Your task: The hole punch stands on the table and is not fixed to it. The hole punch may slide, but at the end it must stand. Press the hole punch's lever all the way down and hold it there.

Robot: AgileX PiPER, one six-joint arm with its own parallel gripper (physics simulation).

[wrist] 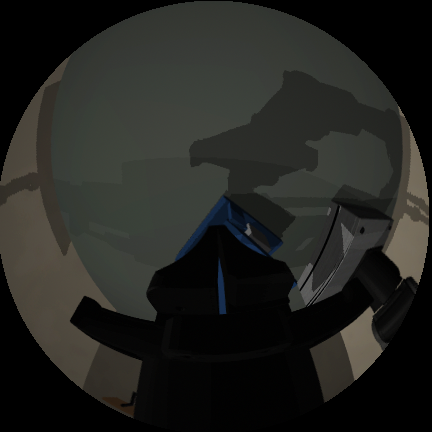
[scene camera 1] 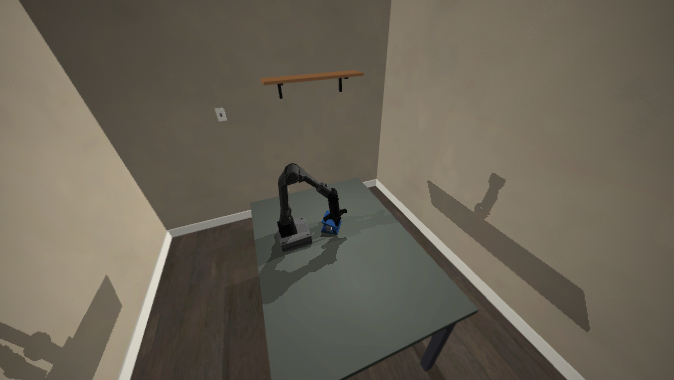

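Observation:
The blue hole punch [scene camera 1: 330,232] [wrist: 218,214] stands upright on the grey-green table [scene camera 1: 370,295] [wrist: 150,100], close to the robot's base. My gripper [scene camera 1: 336,223] [wrist: 217,235] is shut with nothing between its fingers. It points down, with its fingertips at the top of the hole punch, over the lever. The fingers hide most of the lever in the wrist view, and a thin strip of blue shows through the slit between them. Contact and how far down the lever is cannot be told for certain.
The robot's grey base block [scene camera 1: 296,240] [wrist: 332,255] stands on the table beside the hole punch. A wooden shelf [scene camera 1: 312,78] and a white wall plate [scene camera 1: 221,114] are on the back wall, well above the table. The arm's shadow falls across the table.

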